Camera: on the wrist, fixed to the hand. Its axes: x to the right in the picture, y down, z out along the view.
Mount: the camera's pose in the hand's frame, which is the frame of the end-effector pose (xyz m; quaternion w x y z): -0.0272 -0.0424 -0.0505 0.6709 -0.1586 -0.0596 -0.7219
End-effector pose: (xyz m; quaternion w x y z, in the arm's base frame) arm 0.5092 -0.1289 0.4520 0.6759 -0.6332 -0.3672 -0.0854
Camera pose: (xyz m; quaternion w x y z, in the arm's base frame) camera 0.4847 -0.1926 0.4728 0.2695 -0.2720 -0.7303 -0.5658
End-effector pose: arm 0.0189 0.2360 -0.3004 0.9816 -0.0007 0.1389 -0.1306
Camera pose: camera -0.0310 0.2038 -0.3399 0.5725 -0.2642 0.0549 -0.7742
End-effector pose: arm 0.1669 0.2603 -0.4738 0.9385 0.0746 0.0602 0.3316
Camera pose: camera 0.1637 0.2156 -0.5293 0.8845 -0.1225 -0.0143 -0.4500
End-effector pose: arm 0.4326 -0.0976 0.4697 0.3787 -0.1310 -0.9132 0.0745
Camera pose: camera 0.4792 -0.1443 0.4968 0.2326 0.5157 -0.7416 -0.3604
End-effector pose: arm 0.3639 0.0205 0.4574 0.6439 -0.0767 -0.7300 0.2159
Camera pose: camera 0.4244 -0.0171 0.4542 0.5322 0.3863 -0.6178 -0.4312
